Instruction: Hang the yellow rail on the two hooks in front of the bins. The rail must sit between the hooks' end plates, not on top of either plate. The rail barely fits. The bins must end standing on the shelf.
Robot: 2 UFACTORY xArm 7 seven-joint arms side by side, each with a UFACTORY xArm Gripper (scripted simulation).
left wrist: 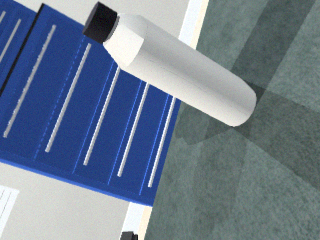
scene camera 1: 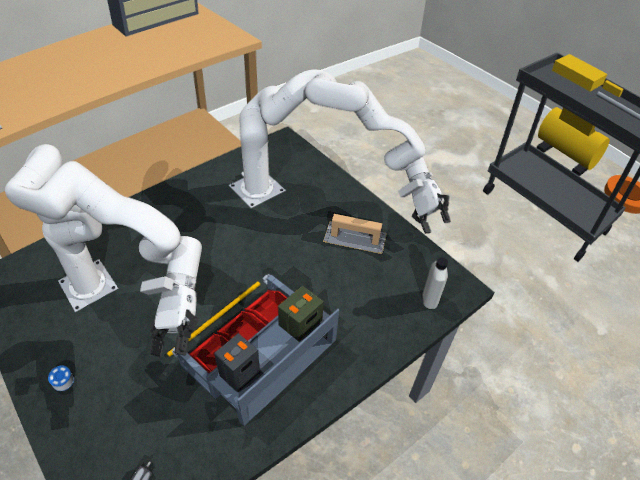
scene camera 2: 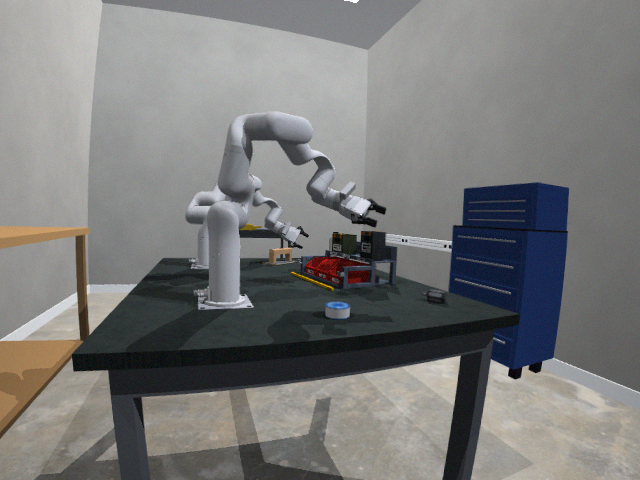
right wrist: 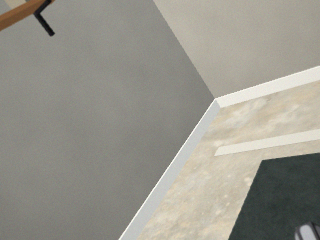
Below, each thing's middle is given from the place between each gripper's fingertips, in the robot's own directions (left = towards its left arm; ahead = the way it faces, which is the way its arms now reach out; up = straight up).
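I see the grey-blue shelf (scene camera 1: 273,343) 10 mm behind my right hand (scene camera 1: 167,355), 250 mm to the left of it and 220 mm below it.
My left hand (scene camera 1: 437,228) is 80 mm past the grey-blue shelf, 50 mm above it and 710 mm to the left of it.
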